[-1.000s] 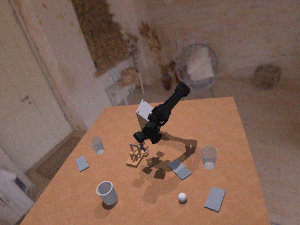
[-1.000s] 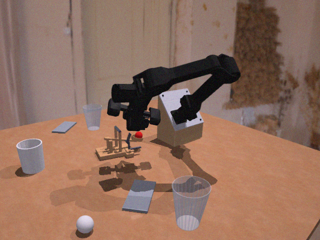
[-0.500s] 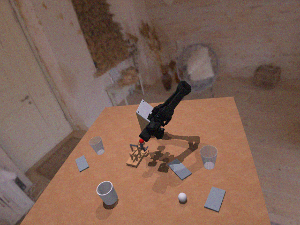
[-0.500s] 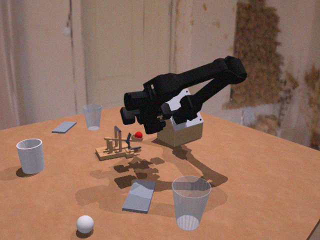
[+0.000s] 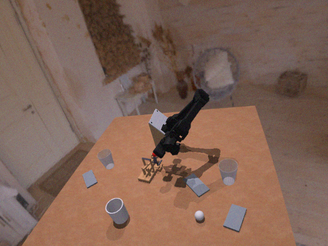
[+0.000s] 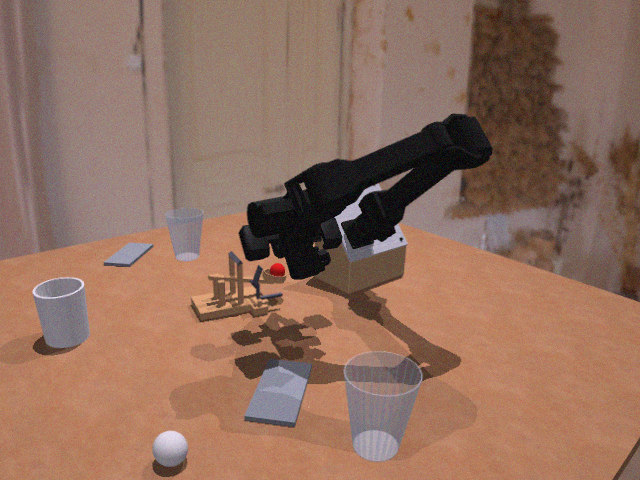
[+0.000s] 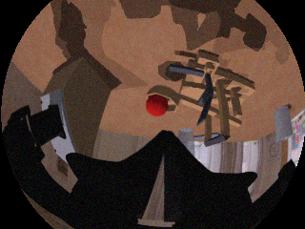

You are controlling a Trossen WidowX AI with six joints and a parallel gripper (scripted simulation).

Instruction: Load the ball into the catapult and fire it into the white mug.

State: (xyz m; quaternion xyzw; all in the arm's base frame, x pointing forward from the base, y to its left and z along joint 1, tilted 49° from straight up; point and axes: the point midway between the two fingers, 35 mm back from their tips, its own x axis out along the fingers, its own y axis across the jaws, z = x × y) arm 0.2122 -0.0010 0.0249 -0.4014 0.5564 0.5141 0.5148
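Now: gripper tip 2 cm past the red ball, 4 cm to the left of it and 5 cm above it. Round my gripper tip: white ball (36 cm ahead, 27 cm to the left, 9 cm below); white mug (39 cm ahead, 13 cm to the right, 8 cm below); wooden catapult (5 cm ahead, 4 cm to the right, 6 cm below).
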